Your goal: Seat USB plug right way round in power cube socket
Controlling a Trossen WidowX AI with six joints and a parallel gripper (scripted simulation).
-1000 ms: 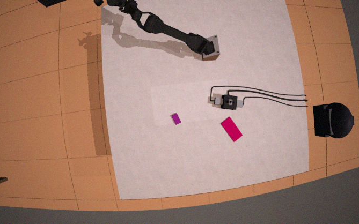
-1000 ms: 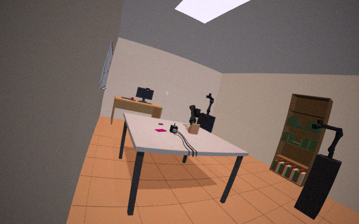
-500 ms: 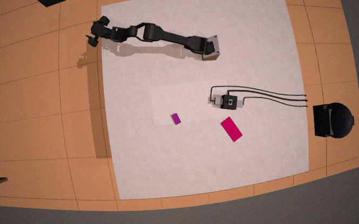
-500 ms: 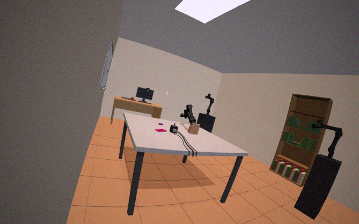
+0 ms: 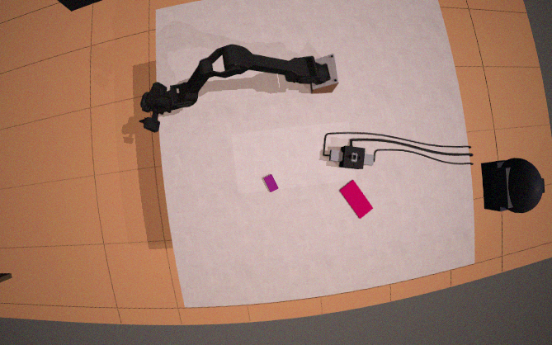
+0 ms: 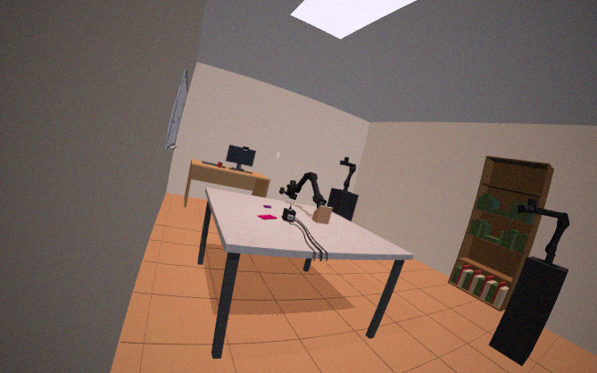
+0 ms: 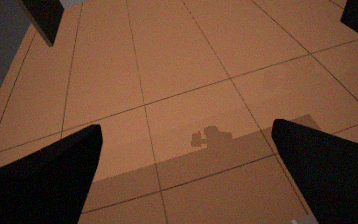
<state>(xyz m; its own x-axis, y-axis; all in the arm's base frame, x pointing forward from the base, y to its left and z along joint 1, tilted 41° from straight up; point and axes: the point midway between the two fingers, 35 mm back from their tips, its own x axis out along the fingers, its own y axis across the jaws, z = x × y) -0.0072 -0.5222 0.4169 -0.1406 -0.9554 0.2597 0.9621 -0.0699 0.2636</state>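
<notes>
My gripper tip is 32 cm short of the dark USB plug, 76 cm to the right of it and 4 cm below it. The rest, counted from my gripper tip: magenta card: 48 cm ahead, 76 cm to the left, 5 cm below; then USB socket: 32 cm ahead, 76 cm to the left, 2 cm above; then purple block: 36 cm ahead, 45 cm to the left, 4 cm below.
</notes>
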